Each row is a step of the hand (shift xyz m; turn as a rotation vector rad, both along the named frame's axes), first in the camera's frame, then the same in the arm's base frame.
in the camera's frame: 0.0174 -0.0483 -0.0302 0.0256 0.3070 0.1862
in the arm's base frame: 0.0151 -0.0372 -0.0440 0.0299 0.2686 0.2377
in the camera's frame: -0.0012 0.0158 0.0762 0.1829 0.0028 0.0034
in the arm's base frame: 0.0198 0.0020 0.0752 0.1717 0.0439 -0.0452
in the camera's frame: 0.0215 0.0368 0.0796 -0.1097 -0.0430 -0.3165
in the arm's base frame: 0.0386 0.0267 0.0771 -0.1934 -0.0127 -0.2766
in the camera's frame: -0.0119 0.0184 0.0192 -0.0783 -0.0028 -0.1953
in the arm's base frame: -0.0083 0.0117 0.0254 -0.1333 0.0125 -0.1624
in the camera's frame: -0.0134 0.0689 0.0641 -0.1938 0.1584 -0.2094
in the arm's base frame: -0.0043 0.0521 0.0794 -0.2729 0.1430 -0.1076
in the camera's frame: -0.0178 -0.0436 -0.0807 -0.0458 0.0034 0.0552
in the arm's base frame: -0.0343 -0.0322 -0.0807 -0.0263 -0.0166 0.0647
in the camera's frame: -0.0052 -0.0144 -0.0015 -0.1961 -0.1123 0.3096
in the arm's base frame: -0.0029 -0.0147 -0.0033 -0.0687 -0.2049 0.3166
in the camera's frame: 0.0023 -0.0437 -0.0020 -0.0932 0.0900 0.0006
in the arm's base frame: 0.0089 -0.0410 -0.0125 -0.1022 0.0649 0.0462
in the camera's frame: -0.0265 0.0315 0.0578 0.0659 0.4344 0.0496
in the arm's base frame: -0.0122 0.0144 0.0684 0.0038 0.4231 0.1283
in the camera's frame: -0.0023 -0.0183 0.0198 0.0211 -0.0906 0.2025
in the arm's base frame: 0.0071 -0.0214 0.0149 0.0977 -0.1163 0.1630
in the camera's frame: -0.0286 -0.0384 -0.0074 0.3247 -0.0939 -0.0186
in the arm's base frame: -0.0226 -0.0421 -0.0081 0.3139 -0.0126 -0.1260
